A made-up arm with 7 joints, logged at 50 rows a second.
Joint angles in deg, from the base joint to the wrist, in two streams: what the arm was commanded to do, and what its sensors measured. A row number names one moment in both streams.
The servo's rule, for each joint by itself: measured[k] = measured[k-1] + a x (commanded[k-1-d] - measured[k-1]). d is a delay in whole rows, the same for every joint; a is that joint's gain. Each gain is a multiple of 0.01, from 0.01 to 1. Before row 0 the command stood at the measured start. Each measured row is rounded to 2 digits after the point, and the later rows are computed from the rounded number. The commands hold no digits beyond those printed.
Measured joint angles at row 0:
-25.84 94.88 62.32 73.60 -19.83 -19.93 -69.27
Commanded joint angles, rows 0 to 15:
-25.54 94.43 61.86 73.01 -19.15 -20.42 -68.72
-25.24 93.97 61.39 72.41 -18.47 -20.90 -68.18
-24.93 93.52 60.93 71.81 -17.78 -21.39 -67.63
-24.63 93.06 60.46 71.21 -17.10 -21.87 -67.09
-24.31 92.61 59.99 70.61 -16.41 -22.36 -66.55
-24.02 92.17 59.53 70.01 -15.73 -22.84 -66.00
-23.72 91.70 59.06 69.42 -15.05 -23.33 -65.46
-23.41 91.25 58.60 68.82 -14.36 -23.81 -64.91
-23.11 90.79 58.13 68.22 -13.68 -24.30 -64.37
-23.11 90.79 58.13 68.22 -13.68 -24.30 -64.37
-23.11 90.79 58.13 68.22 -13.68 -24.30 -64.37
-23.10 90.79 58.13 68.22 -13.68 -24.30 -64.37
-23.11 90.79 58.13 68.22 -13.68 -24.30 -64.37
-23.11 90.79 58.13 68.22 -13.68 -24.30 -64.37
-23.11 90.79 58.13 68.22 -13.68 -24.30 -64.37
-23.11 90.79 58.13 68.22 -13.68 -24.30 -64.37
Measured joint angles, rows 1 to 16:
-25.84 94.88 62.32 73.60 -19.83 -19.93 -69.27
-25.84 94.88 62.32 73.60 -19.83 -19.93 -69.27
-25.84 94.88 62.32 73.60 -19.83 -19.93 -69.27
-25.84 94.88 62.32 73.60 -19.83 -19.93 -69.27
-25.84 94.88 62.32 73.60 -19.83 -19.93 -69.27
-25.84 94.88 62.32 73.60 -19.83 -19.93 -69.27
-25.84 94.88 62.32 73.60 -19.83 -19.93 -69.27
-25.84 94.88 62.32 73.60 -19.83 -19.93 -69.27
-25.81 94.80 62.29 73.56 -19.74 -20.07 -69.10
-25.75 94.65 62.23 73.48 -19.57 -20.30 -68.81
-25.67 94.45 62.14 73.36 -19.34 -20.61 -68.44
-25.57 94.20 62.02 73.21 -19.05 -20.96 -68.02
-25.44 93.91 61.88 73.03 -18.71 -21.35 -67.56
-25.30 93.60 61.72 72.82 -18.32 -21.77 -67.08
-25.14 93.26 61.53 72.58 -17.89 -22.21 -66.58
-24.97 92.90 61.32 72.32 -17.43 -22.66 -66.06
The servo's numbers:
d 8
a 0.10 0.18 0.07 0.07 0.13 0.28 0.31

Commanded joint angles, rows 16 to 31:
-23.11 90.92 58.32 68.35 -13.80 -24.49 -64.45
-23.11 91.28 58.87 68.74 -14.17 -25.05 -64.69
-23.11 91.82 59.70 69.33 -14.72 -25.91 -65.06
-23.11 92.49 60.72 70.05 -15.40 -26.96 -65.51
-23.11 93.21 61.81 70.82 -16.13 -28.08 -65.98
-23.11 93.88 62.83 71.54 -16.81 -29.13 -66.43
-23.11 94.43 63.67 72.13 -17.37 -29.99 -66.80
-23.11 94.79 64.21 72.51 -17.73 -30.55 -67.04
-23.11 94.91 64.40 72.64 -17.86 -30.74 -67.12
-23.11 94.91 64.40 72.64 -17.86 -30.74 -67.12
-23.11 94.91 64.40 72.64 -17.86 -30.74 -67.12
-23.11 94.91 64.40 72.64 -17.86 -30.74 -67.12
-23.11 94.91 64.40 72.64 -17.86 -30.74 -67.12
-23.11 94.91 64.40 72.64 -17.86 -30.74 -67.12
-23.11 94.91 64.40 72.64 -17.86 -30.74 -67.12
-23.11 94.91 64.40 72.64 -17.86 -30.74 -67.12
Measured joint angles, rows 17 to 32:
-24.78 92.52 61.10 72.03 -16.94 -23.12 -65.54
-24.61 92.21 60.89 71.76 -16.52 -23.45 -65.18
-24.46 91.95 60.70 71.51 -16.15 -23.69 -64.93
-24.32 91.74 60.52 71.28 -15.83 -23.86 -64.76
-24.20 91.57 60.35 71.07 -15.55 -23.98 -64.64
-24.09 91.43 60.19 70.87 -15.31 -24.07 -64.56
-23.99 91.31 60.05 70.68 -15.10 -24.13 -64.50
-23.90 91.22 59.92 70.51 -14.92 -24.18 -64.46
-23.82 91.17 59.81 70.36 -14.77 -24.27 -64.46
-23.75 91.19 59.74 70.25 -14.69 -24.49 -64.53
-23.69 91.30 59.74 70.19 -14.69 -24.89 -64.69
-23.63 91.51 59.81 70.18 -14.78 -25.47 -64.94
-23.58 91.82 59.95 70.22 -14.96 -26.20 -65.26
-23.53 92.19 60.15 70.31 -15.20 -27.02 -65.62
-23.49 92.59 60.40 70.44 -15.48 -27.85 -65.99
-23.45 92.99 60.67 70.58 -15.77 -28.61 -66.32

